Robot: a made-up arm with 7 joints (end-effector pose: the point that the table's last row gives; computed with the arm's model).
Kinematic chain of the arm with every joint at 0, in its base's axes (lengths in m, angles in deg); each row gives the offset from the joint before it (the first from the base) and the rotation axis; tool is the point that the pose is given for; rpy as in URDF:
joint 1: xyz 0 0 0.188 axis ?
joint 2: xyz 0 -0.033 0.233 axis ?
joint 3: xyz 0 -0.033 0.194 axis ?
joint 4: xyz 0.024 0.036 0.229 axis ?
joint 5: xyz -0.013 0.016 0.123 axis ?
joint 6: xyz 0 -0.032 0.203 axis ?
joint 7: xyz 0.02 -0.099 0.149 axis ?
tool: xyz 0 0 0 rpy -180 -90 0
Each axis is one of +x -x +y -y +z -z.
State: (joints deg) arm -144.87 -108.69 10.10 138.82 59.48 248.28 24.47
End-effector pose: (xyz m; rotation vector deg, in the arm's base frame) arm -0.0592 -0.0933 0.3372 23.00 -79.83 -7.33
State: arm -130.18 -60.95 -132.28 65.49 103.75 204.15 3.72
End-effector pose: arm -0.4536 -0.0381 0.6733 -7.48 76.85 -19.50
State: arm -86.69 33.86 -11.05 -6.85 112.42 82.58 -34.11
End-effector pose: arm -0.1443 0.3295 1.1641 -1.94 58.95 147.70
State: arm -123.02 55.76 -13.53 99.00 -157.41 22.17 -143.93
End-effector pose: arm 0.0098 0.0139 1.0668 -36.40 23.82 92.17
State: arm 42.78 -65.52 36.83 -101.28 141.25 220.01 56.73
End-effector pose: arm 0.1852 0.1637 0.8199 80.62 108.04 91.24
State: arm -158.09 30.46 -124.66 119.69 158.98 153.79 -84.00
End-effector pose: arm -0.0227 0.2774 0.6346 161.72 -7.87 -12.95
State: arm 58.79 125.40 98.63 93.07 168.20 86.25 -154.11
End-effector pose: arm -0.2805 0.0735 0.1121 74.64 -96.57 -101.94
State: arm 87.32 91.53 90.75 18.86 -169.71 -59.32 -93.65
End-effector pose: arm 0.0436 -0.8414 0.2426 -97.99 -45.65 -118.57
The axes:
joint 1: +z
joint 2: -y
joint 3: +z
joint 4: +y
joint 5: +z
joint 6: -y
joint 7: +x

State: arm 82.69 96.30 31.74 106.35 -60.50 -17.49 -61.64
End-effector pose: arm -0.1900 -0.4115 0.8322 62.68 71.29 87.58
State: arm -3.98 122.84 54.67 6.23 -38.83 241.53 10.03
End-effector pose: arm -0.6303 -0.0552 0.1740 117.09 -15.11 119.29
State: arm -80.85 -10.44 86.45 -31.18 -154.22 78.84 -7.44
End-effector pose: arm -0.1844 0.0663 1.2250 10.19 -42.24 20.34
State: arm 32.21 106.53 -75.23 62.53 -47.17 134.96 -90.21
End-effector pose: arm -0.4858 -0.5340 0.3040 36.76 -58.89 28.93
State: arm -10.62 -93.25 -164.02 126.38 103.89 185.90 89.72
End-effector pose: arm 0.1946 -0.2081 0.4797 -29.81 103.41 107.57
